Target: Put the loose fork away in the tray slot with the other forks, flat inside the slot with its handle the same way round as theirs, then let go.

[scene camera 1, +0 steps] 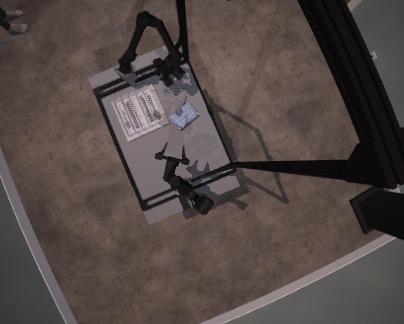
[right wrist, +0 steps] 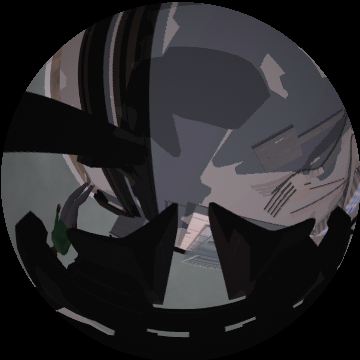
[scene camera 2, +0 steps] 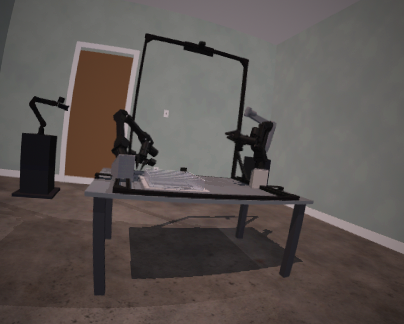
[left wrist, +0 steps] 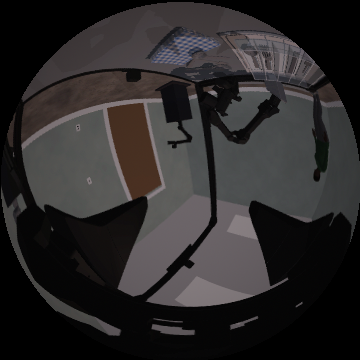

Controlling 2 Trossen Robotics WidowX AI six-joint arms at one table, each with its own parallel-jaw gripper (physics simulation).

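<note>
The loose fork point(right wrist: 280, 198) lies flat on the table, its tines showing to the right of my right fingers in the right wrist view. My right gripper point(right wrist: 192, 207) point(scene camera 1: 168, 83) point(scene camera 2: 143, 165) hangs low by the tray's far corner. The cutlery tray point(scene camera 1: 147, 132) point(scene camera 2: 175, 188) point(left wrist: 235, 41) holds several pieces in long slots, too small to tell apart. My left gripper point(scene camera 1: 173, 147) point(scene camera 2: 229, 133) point(left wrist: 200, 204) is open and empty, held high over the middle of the table.
A blue checked napkin point(scene camera 1: 188, 116) point(left wrist: 183, 48) point(right wrist: 349, 201) lies beside the tray with a utensil resting partly on it. A black rail frame point(scene camera 1: 121, 151) runs round the table top point(scene camera 1: 146, 167), and a tall black gantry point(scene camera 2: 242, 96) stands at the back.
</note>
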